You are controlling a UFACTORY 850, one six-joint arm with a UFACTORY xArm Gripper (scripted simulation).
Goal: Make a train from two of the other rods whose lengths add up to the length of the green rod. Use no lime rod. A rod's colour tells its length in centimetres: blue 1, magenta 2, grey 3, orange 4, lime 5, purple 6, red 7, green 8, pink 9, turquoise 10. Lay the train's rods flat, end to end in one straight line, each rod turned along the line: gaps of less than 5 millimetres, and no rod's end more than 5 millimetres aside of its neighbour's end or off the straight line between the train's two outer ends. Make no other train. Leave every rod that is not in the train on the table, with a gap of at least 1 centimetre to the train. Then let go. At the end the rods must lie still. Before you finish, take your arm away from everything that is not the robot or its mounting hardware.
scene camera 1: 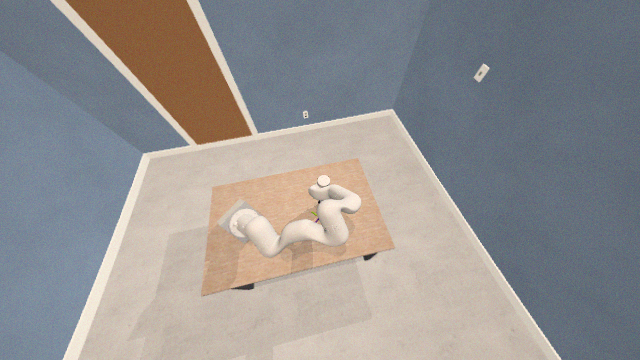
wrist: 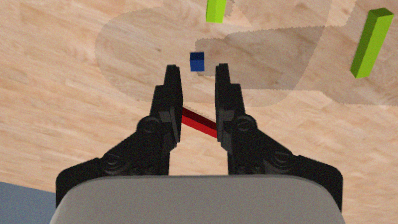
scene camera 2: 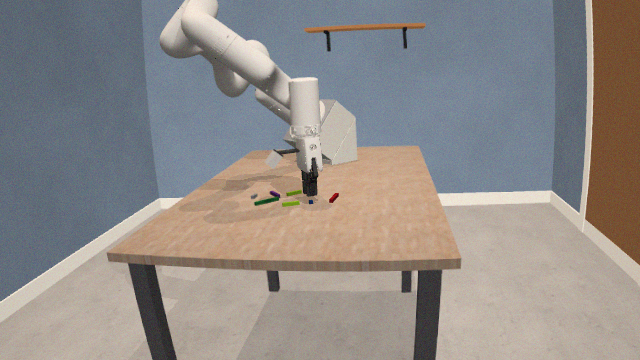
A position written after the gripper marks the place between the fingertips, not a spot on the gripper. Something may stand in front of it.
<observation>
In view: the gripper (scene camera 2: 310, 194) and a lime rod (wrist: 371, 40).
The gripper shows as well in the wrist view (wrist: 198, 81).
</observation>
